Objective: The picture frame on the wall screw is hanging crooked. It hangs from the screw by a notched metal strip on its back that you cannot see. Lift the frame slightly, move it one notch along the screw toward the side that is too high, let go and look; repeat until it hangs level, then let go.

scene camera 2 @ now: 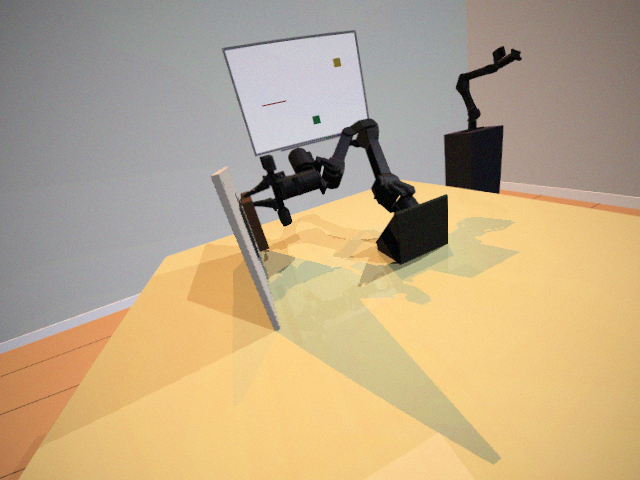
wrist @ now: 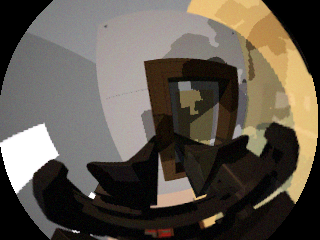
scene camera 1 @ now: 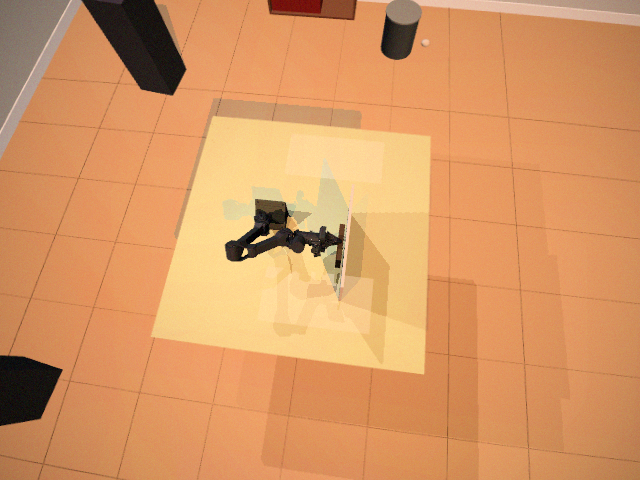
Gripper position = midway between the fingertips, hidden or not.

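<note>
Scene camera 2 shows the gripper [scene camera 2: 244, 201], and the wrist view has the gripper [wrist: 164, 137] as well. A brown picture frame [wrist: 198, 99] can be seen in the scene, along with an upright wall panel [wrist: 123, 44].
</note>
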